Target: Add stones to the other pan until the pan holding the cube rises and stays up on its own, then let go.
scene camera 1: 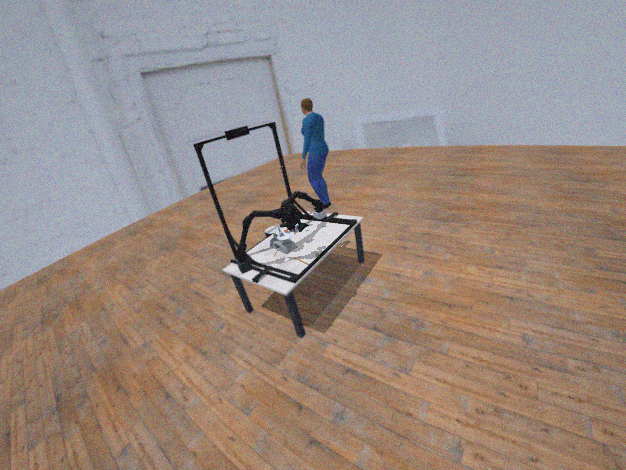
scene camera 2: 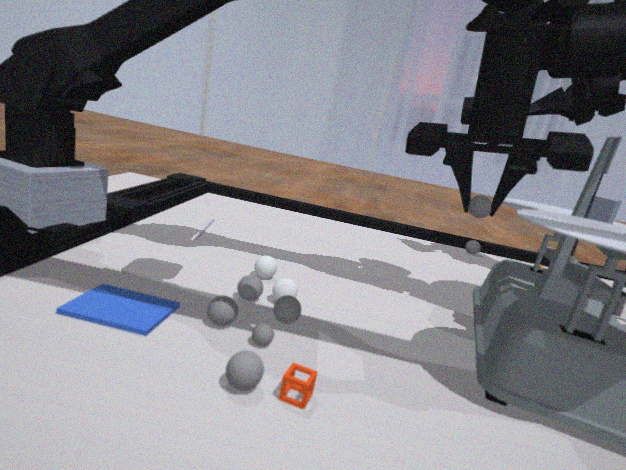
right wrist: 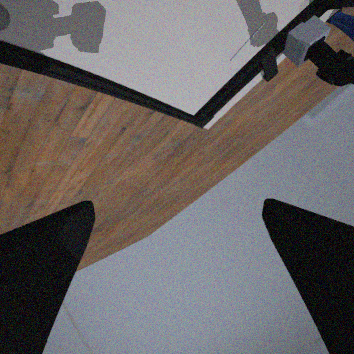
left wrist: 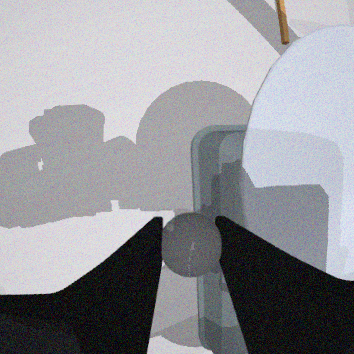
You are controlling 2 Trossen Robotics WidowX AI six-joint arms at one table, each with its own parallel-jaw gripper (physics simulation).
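Places are measured from the left arm's base along level axes (x back, y left, z down), in metres.
Pixels of known places: left gripper, between the fingertips: (scene camera 1: 293, 232) (scene camera 2: 478, 213) (left wrist: 188, 224); right gripper, between the fingertips: (scene camera 1: 306, 221) (right wrist: 179, 208); left arm's base, origin of its link: (scene camera 1: 319, 211) (scene camera 2: 40, 160) (right wrist: 313, 48); right arm's base, origin of its link: (scene camera 1: 242, 260).
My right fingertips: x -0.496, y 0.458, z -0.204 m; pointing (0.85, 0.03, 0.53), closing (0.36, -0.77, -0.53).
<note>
Ahead of a thing's pixels: the offset from my right fingertips to its middle. "spot": to the spot under its first point.
My left gripper (scene camera 2: 479, 209) (left wrist: 188, 224) is shut on a round grey stone {dy -0.265, dx +0.009, dz +0.158 m} (scene camera 2: 480, 206) (left wrist: 191, 245). It holds it in the air beside the edge of a white pan (scene camera 2: 571, 221) (left wrist: 300, 100), above the left end of the grey balance base {dy -0.330, dx -0.088, dz +0.175 m} (scene camera 2: 535, 359) (left wrist: 196, 170) (scene camera 1: 283, 245). The pan's contents and the other pan cannot be made out. Several grey stones, such as a large one {dy -0.575, dx +0.142, dz +0.278 m} (scene camera 2: 244, 370), a small one {dy -0.514, dx +0.158, dz +0.282 m} (scene camera 2: 262, 334) and one farther back {spot: dy +0.043, dx -0.008, dz +0.274 m} (scene camera 2: 472, 246), lie on the table, with two white balls {dy -0.375, dx +0.229, dz +0.278 m} (scene camera 2: 265, 267) {dy -0.422, dx +0.180, dz +0.278 m} (scene camera 2: 284, 289). My right gripper (right wrist: 179, 208) is open and empty.
An orange open-frame cube {dy -0.562, dx +0.103, dz +0.282 m} (scene camera 2: 298, 385) lies near the large stone. A flat blue plate {dy -0.544, dx +0.286, dz +0.289 m} (scene camera 2: 118, 308) lies at the left and a thin pale stick {dy -0.272, dx +0.388, dz +0.291 m} (scene camera 2: 203, 229) farther back. A brown stick {spot: dy -0.058, dx -0.139, dz +0.285 m} (left wrist: 283, 22) shows beyond the pan. A person (scene camera 1: 314, 146) stands behind the table.
</note>
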